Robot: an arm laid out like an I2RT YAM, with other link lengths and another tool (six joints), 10 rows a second.
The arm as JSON. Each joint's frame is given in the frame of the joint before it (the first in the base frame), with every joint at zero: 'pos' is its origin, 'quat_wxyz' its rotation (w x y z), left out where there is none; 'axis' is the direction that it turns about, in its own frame. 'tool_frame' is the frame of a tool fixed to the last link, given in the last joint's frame.
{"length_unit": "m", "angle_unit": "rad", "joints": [
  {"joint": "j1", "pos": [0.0, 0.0, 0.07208], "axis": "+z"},
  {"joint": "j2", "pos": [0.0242, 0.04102, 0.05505], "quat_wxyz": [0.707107, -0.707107, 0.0, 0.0], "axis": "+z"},
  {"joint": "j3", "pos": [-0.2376, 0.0, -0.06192], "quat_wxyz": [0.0, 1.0, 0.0, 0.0], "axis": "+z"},
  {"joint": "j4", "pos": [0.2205, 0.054, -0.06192], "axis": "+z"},
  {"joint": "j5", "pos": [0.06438, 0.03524, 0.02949], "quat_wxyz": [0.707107, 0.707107, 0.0, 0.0], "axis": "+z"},
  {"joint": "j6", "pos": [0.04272, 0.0, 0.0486], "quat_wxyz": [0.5, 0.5, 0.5, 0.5], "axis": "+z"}
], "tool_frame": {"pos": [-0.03, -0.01, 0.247], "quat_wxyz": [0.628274, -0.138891, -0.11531, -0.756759]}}
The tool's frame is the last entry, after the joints.
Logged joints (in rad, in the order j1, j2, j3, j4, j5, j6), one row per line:
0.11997 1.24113 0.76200 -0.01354 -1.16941 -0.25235
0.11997 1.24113 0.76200 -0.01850 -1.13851 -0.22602
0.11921 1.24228 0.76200 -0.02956 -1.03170 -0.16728
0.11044 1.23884 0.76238 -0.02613 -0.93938 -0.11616
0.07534 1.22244 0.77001 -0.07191 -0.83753 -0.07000
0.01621 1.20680 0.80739 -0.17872 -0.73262 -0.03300
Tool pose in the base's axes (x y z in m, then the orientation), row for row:
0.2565 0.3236 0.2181 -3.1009 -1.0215 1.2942
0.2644 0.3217 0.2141 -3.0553 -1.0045 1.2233
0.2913 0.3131 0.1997 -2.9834 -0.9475 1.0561
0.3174 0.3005 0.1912 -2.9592 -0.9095 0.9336
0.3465 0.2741 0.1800 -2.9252 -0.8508 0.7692
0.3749 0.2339 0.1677 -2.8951 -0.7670 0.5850
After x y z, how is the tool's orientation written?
As angles about the fixed x, y, z axes (roll, pitch, yaw), in radians.
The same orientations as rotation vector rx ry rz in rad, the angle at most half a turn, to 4 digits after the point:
-1.8233 -1.4107 -1.0023
-1.8648 -1.3750 -0.9841
-1.9959 -1.2755 -0.9536
-2.1046 -1.1813 -0.9535
-2.2456 -1.0401 -0.9373
-2.4054 -0.8575 -0.8942

